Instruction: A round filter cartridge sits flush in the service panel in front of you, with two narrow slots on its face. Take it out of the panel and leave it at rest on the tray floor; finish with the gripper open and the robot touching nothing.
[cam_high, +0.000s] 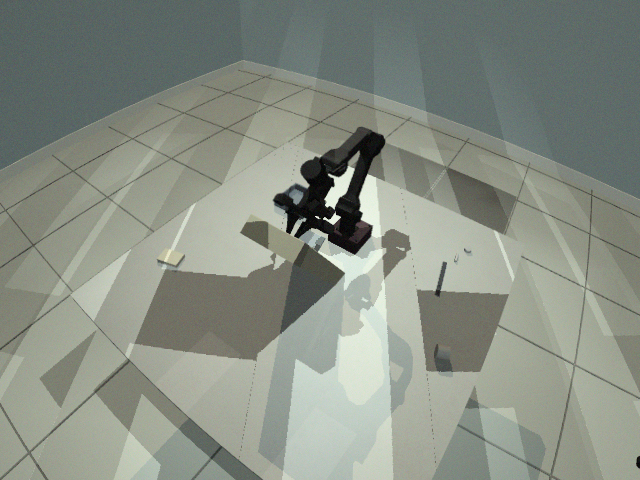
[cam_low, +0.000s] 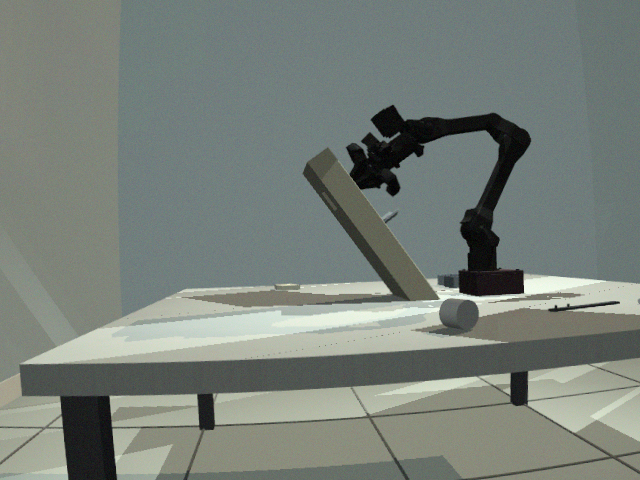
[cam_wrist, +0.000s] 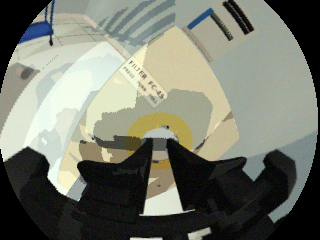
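The round filter cartridge is 1 cm ahead of my gripper tip and 1 cm below it. Also, from my gripper tip: tan pad (16 cm ahead, 46 cm to the right, 27 cm below); tray (40 cm behind, 30 cm to the right, 26 cm below).
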